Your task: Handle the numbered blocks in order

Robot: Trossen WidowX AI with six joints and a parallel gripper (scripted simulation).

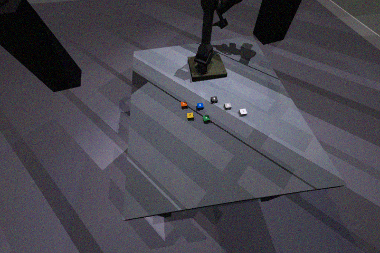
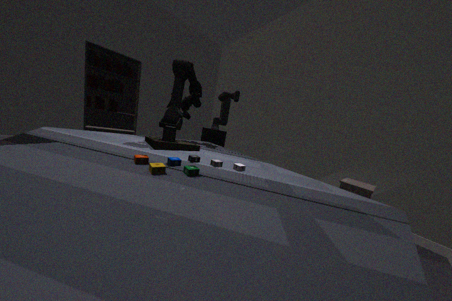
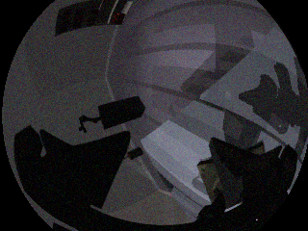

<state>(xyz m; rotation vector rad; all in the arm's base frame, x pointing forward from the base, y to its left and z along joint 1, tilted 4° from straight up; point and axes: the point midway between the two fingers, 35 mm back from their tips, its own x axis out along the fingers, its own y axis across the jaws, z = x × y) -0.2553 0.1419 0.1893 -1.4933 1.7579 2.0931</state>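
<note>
My gripper tip is 490 mm short of the orange block, 310 mm to the left of it and 170 mm above it. Also, from my gripper tip: grey block: 580 mm ahead, 80 mm to the right, 170 mm below; then dark block: 510 mm ahead, 140 mm to the right, 170 mm below; then blue block: 530 mm ahead, 230 mm to the right, 170 mm below.
</note>
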